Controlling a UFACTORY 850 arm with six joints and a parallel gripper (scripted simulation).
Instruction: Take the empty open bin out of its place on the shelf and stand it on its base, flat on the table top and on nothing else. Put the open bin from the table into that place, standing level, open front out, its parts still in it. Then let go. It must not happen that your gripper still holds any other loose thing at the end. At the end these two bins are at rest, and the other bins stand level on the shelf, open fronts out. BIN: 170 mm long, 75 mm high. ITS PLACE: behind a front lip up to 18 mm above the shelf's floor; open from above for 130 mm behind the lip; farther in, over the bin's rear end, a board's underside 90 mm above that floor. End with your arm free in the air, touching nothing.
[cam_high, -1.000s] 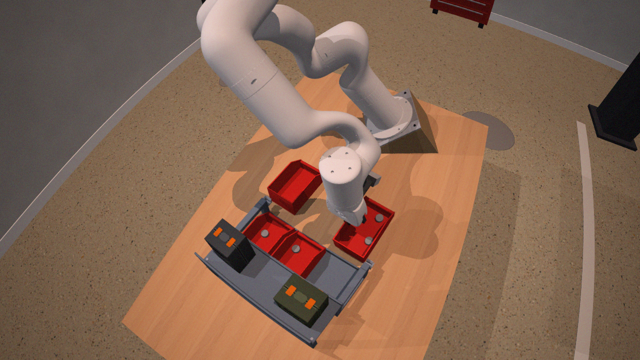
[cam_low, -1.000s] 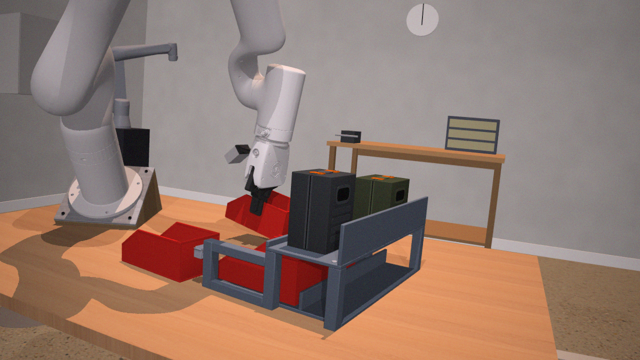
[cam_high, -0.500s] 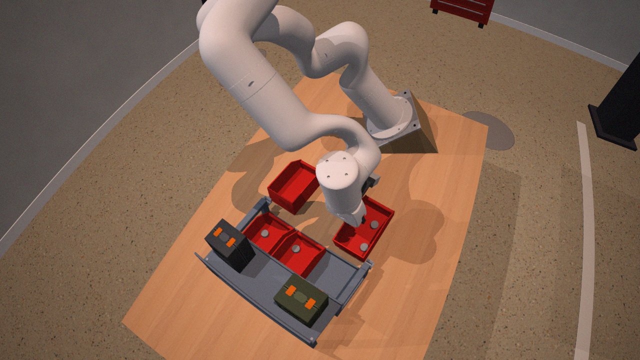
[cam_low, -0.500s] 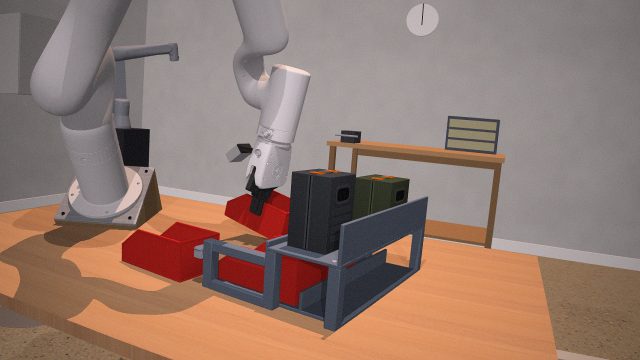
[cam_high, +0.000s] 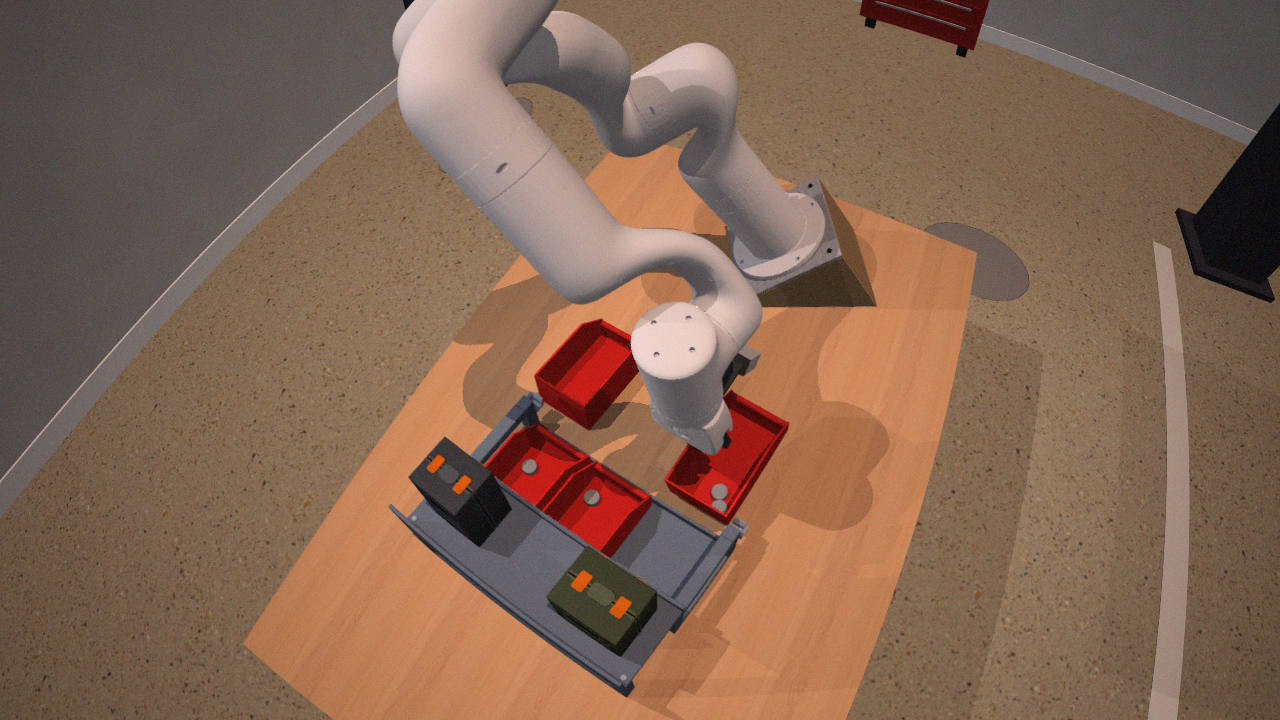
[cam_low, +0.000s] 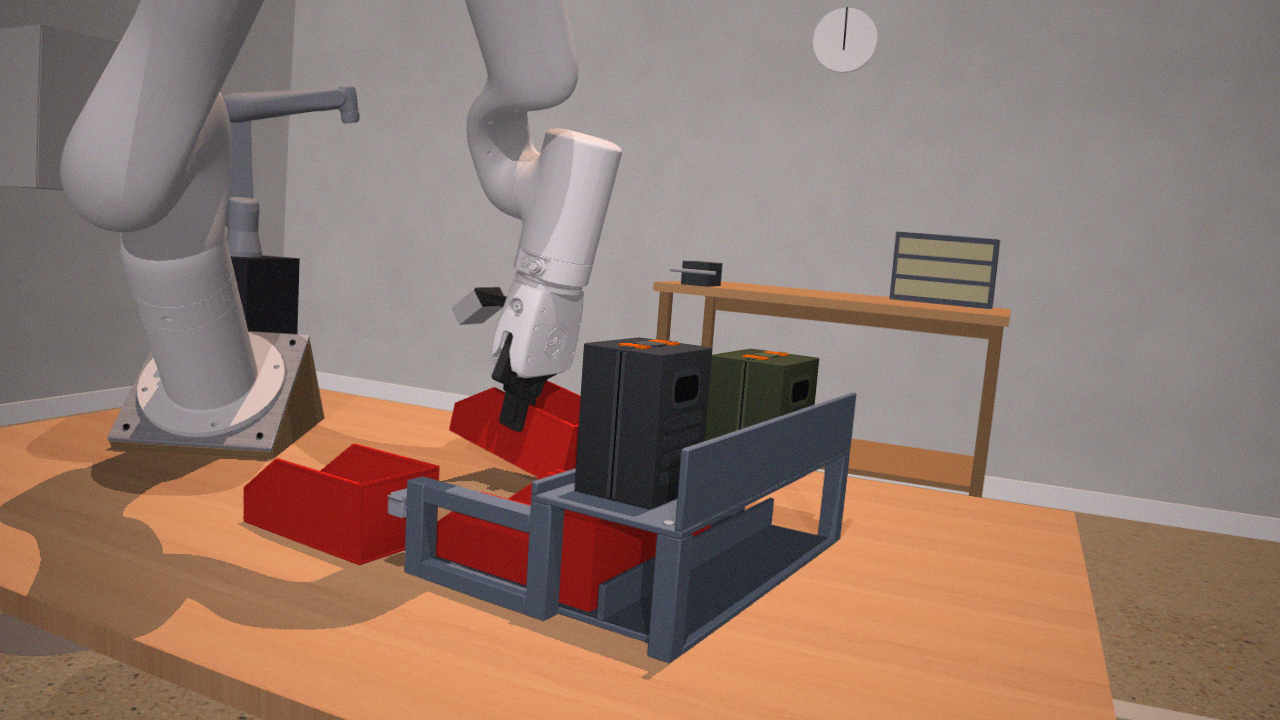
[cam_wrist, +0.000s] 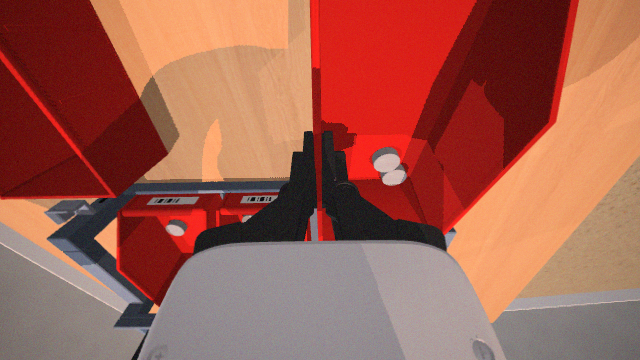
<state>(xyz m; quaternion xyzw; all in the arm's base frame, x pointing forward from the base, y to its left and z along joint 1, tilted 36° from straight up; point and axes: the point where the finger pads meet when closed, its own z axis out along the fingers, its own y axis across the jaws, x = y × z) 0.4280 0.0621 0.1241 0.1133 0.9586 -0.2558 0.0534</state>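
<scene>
The shelf front lip is 9 cm below my hand, 8 cm to the right of it and 6 cm ahead of it. Also, from my hand: grey back panel 32 cm ahead, 15 cm to the right, 3 cm above; black case 25 cm to the right, 22 cm ahead, 6 cm above; green case 28 cm ahead, 5 cm above, 2 cm to the right.
</scene>
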